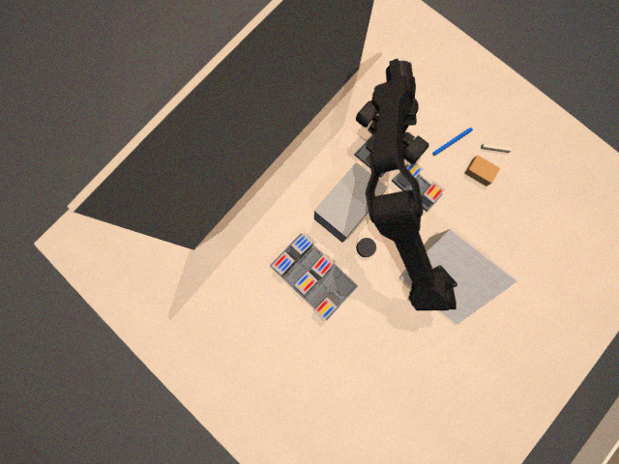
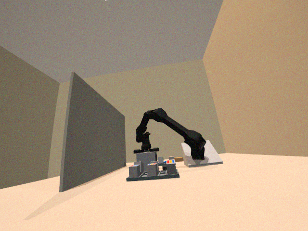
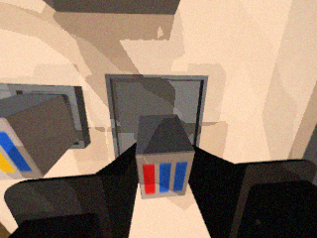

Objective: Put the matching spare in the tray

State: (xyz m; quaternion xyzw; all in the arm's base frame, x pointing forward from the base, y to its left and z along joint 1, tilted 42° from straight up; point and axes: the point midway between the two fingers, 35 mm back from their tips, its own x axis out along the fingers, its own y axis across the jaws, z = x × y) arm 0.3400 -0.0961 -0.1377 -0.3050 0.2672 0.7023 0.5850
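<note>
The grey spare block lies 3 cm above my gripper tip. Round my gripper tip: grey tray (2 cm below); grey mounted unit (6 cm behind, 20 cm to the left, 3 cm above); blue marker pen (12 cm behind, 16 cm to the right, 2 cm below).
</note>
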